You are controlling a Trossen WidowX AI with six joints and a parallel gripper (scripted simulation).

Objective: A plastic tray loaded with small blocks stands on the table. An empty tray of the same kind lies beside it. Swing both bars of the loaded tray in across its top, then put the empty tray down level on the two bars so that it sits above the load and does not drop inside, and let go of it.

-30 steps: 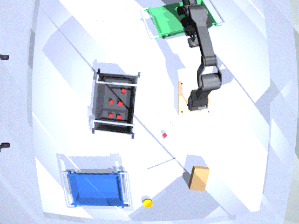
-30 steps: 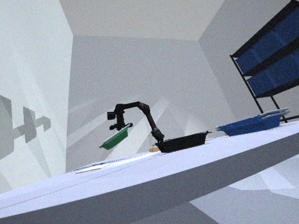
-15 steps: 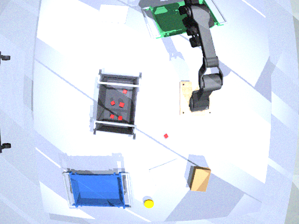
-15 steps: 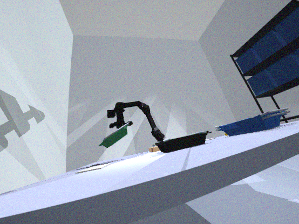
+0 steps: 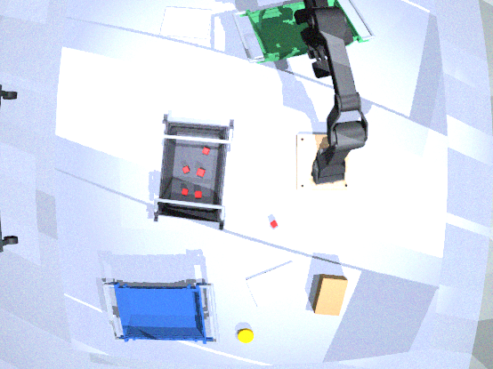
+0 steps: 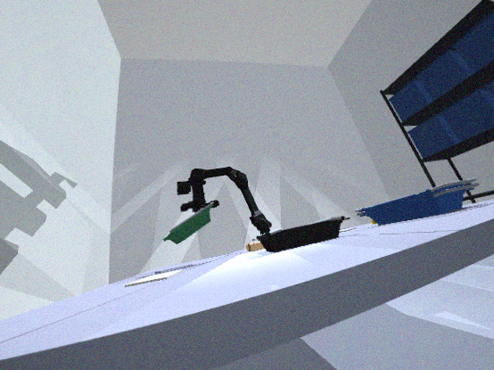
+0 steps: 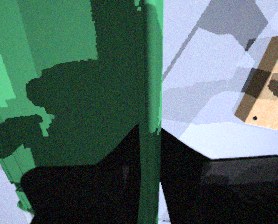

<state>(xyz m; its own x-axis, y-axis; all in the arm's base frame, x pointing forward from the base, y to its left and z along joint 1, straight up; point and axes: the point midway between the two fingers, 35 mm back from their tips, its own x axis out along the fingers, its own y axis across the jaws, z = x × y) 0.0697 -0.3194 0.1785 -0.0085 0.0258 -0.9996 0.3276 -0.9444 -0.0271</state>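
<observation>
My gripper tip is now 80 mm to the left of the green tray, 30 mm short of it and 10 mm above it. Round my gripper tip: yellow disc: 860 mm to the left, 170 mm below, 120 mm ahead; red block: 480 mm to the left, 170 mm below, 60 mm ahead; tan box: 690 mm to the left, 150 mm below, 130 mm behind.
</observation>
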